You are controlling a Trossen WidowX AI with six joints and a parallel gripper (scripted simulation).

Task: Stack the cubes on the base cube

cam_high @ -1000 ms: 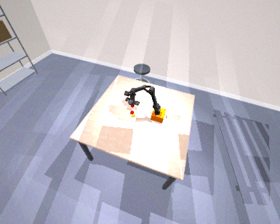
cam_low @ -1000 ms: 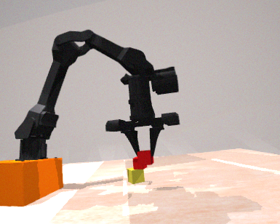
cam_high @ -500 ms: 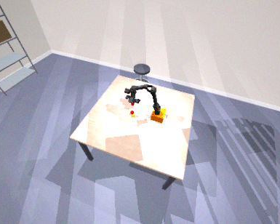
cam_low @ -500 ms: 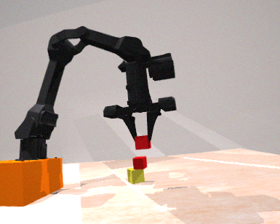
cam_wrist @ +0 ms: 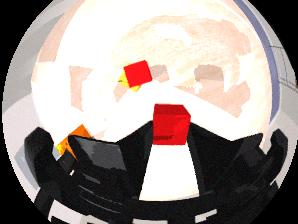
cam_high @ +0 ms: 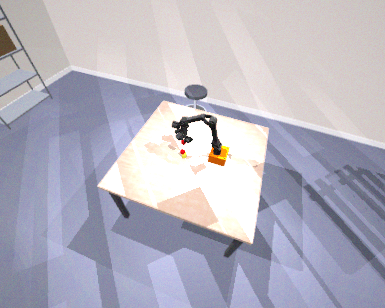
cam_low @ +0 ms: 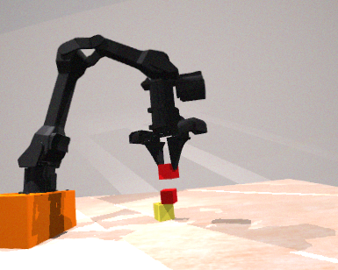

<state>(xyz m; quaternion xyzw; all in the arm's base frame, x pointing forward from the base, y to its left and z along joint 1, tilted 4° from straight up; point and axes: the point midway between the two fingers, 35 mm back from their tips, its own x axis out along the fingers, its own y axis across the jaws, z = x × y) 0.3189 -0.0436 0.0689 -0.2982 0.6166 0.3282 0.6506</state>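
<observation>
Now: the yellow base cube 100 mm below my gripper tip, 70 mm to the left of it and 20 mm behind it.
</observation>
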